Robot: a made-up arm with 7 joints. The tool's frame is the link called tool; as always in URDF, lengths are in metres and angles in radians.
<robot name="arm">
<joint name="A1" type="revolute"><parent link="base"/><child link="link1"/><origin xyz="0.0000 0.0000 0.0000"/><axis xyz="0 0.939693 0.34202"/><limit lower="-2.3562" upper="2.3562"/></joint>
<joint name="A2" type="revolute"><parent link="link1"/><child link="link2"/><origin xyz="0.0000 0.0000 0.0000"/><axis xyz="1 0 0"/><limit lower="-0.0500" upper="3.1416"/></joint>
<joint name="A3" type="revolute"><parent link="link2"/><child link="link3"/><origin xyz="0.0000 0.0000 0.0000"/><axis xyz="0 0 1"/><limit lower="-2.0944" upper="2.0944"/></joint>
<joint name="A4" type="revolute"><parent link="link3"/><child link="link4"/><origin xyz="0.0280 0.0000 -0.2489"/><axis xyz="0 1 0"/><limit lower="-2.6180" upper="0.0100"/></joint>
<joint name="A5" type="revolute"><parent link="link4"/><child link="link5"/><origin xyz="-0.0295 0.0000 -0.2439"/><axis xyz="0 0 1"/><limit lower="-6.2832" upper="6.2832"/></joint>
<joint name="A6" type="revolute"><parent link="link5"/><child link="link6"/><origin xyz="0.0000 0.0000 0.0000"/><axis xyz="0 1 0"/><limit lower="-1.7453" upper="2.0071"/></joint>
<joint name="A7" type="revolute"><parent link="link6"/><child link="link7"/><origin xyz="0.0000 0.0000 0.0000"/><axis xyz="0 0 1"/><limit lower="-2.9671" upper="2.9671"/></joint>
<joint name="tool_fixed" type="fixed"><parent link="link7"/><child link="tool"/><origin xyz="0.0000 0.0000 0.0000"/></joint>
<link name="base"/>
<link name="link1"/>
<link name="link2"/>
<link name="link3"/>
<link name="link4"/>
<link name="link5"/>
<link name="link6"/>
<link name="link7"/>
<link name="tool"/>
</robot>
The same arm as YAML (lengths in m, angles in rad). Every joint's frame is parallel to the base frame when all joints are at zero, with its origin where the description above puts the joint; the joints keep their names.
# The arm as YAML. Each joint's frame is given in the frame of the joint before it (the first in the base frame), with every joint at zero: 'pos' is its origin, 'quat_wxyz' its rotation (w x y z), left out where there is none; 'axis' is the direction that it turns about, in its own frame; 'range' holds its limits. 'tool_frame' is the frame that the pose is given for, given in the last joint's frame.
length_unit: m
angle_unit: rad
joints:
  - joint: A1
    pos: [0.0, 0.0, 0.0]
    axis: [0.0, 0.9397, 0.342]
    range: [-2.3562, 2.3562]
  - joint: A2
    pos: [0.0, 0.0, 0.0]
    axis: [1.0, 0.0, 0.0]
    range: [-0.05, 3.1416]
  - joint: A3
    pos: [0.0, 0.0, 0.0]
    axis: [0.0, 0.0, 1.0]
    range: [-2.0944, 2.0944]
  - joint: A4
    pos: [0.028, 0.0, -0.2489]
    axis: [0.0, 1.0, 0.0]
    range: [-2.618, 0.01]
  - joint: A5
    pos: [-0.0295, 0.0, -0.2439]
    axis: [0.0, 0.0, 1.0]
    range: [-6.2832, 6.2832]
  - joint: A6
    pos: [0.0, 0.0, 0.0]
    axis: [0.0, 1.0, 0.0]
    range: [-1.7453, 2.0071]
  - joint: A7
    pos: [0.0, 0.0, 0.0]
    axis: [0.0, 0.0, 1.0]
    range: [-2.9671, 2.9671]
tool_frame:
  pos: [0.0, 0.0, 0.0]

